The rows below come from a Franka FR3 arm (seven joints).
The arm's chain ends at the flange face. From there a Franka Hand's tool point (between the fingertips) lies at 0.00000 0.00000 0.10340 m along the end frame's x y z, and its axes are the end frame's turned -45 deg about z.
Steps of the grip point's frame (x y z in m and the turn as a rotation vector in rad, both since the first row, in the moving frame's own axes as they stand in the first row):
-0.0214, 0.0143, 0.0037, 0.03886, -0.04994, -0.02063
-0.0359, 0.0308, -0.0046, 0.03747, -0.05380, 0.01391
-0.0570, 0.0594, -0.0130, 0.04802, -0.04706, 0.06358
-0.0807, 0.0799, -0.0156, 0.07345, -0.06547, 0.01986
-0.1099, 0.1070, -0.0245, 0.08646, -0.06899, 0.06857
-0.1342, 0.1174, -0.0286, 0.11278, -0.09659, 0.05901
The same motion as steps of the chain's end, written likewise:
0.0015, 0.0244, 0.0039, -0.00783, -0.06279, -0.02063
0.0031, 0.0460, -0.0044, -0.01155, -0.06454, 0.01391
0.0086, 0.0826, -0.0128, 0.00068, -0.06723, 0.06358
0.0096, 0.1142, -0.0151, 0.00564, -0.09823, 0.01986
0.0092, 0.1550, -0.0239, 0.01235, -0.10992, 0.06857
0.0033, 0.1795, -0.0275, 0.01145, -0.14805, 0.05901

